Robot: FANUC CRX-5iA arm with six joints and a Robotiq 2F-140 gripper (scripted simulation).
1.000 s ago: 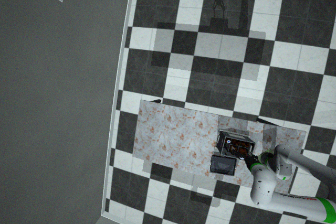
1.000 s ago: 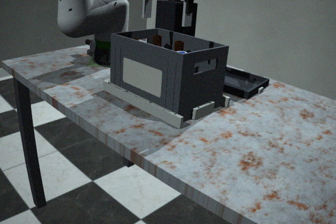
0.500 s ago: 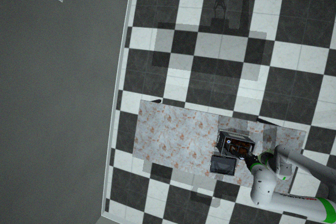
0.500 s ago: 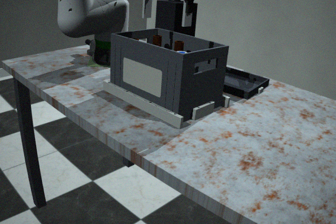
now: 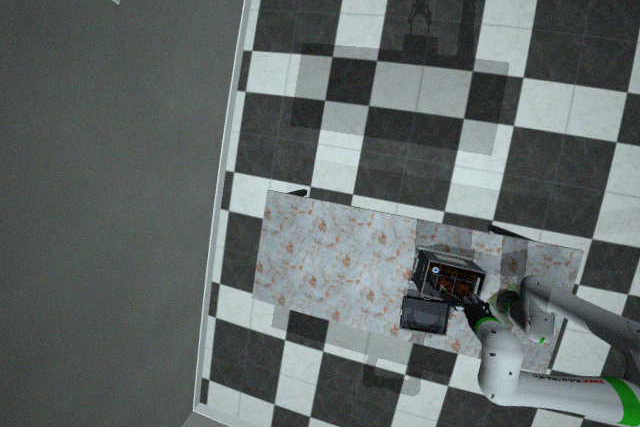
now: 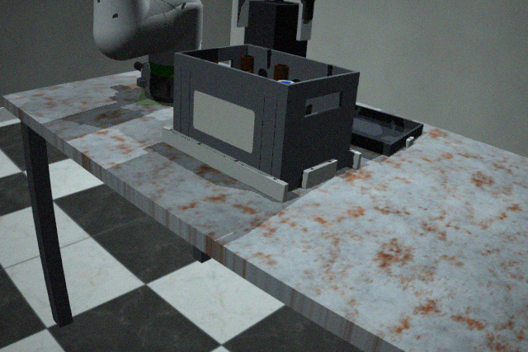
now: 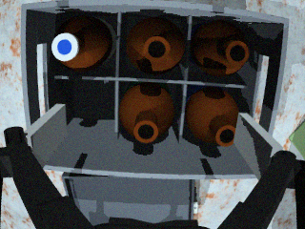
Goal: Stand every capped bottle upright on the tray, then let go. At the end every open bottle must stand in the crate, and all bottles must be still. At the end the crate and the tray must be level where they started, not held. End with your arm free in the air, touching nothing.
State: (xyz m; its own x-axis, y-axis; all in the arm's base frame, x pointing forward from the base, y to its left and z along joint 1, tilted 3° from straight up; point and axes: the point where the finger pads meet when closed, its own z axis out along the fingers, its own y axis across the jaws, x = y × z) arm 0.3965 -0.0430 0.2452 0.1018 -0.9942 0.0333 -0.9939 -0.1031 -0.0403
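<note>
Right now the capped bottle is 150 mm below my hand, 100 mm ahead of it and 50 mm to the right of it. The rest, counted from my hand: dark tray (270 mm to the left, 220 mm below); dark grey crate (150 mm below, 10 mm to the right).
</note>
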